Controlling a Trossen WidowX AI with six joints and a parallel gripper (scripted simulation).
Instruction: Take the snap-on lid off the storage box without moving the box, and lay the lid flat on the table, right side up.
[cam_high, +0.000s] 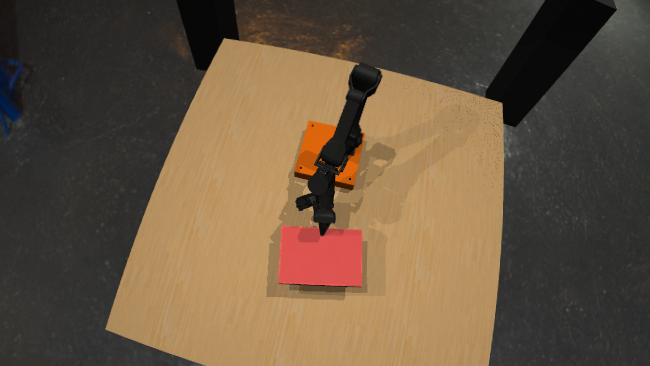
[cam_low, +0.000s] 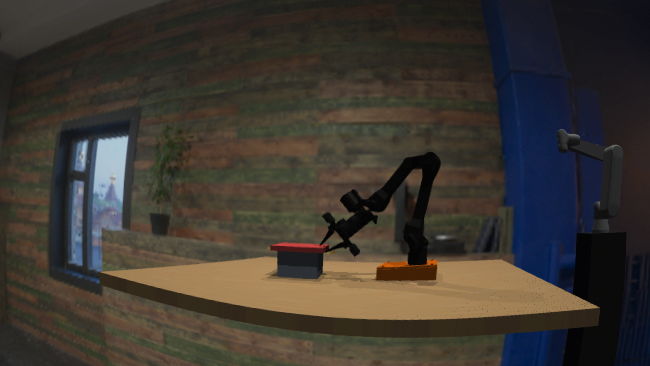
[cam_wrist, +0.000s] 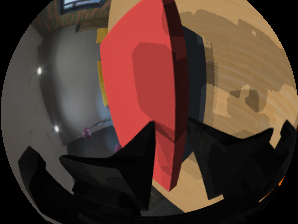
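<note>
My gripper tip is now 70 mm short of the red lid, 20 mm to the right of it and 10 mm below it. The rest, counted from my gripper tip: storage box (70 mm ahead, 20 mm to the left, 50 mm below).
</note>
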